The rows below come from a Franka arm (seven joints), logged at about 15 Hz.
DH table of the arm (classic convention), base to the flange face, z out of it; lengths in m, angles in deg. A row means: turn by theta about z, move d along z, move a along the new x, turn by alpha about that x. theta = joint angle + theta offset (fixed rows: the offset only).
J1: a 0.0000  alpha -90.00  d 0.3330  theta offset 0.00
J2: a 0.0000  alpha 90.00  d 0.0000  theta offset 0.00
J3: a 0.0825  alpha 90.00  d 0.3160  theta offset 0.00
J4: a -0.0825  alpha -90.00  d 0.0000  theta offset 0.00
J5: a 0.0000  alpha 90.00  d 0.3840  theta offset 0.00
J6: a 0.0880  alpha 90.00  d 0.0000  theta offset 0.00
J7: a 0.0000  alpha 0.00  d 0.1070  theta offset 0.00
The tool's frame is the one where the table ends.
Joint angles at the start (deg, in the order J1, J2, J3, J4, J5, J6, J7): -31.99, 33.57, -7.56, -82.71, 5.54, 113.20, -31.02
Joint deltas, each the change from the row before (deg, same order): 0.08, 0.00, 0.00, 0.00, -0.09, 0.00, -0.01; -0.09, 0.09, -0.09, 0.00, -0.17, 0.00, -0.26; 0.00, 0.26, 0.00, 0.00, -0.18, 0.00, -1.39; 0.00, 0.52, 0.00, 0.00, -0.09, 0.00, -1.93; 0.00, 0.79, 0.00, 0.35, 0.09, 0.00, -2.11; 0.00, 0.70, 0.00, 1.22, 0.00, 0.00, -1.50; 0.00, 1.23, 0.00, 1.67, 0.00, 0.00, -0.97; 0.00, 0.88, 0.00, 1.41, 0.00, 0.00, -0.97
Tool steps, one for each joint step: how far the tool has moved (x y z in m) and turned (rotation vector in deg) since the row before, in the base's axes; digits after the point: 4 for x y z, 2 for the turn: 0.0005, 0.0007, 0.0000, -0.06, 0.05, 0.13; -0.0013, -0.0018, -0.0010, -0.10, 0.19, 0.17; -0.0001, -0.0002, -0.0032, 0.06, 0.27, 1.47; 0.0000, -0.0001, -0.0064, 0.30, 0.41, 1.97; 0.0012, -0.0006, -0.0069, 0.37, 0.25, 2.09; 0.0040, -0.0022, 0.0011, -0.31, -0.43, 1.59; 0.0054, -0.0029, -0.0019, -0.33, -0.30, 1.10; 0.0045, -0.0024, 0.0004, -0.36, -0.39, 1.08
